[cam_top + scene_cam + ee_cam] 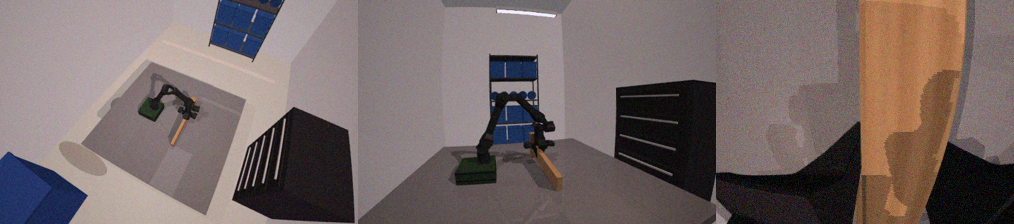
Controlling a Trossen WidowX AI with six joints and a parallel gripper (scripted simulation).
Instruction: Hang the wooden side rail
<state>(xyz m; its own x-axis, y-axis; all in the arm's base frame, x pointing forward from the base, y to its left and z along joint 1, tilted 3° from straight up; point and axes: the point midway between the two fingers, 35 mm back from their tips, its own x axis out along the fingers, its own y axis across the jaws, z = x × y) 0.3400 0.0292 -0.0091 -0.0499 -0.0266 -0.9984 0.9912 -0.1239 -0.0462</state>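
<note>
Now: gripper tip 20 mm short of the headboard post, 140 mm to the right of it and 40 mm below it.
</note>
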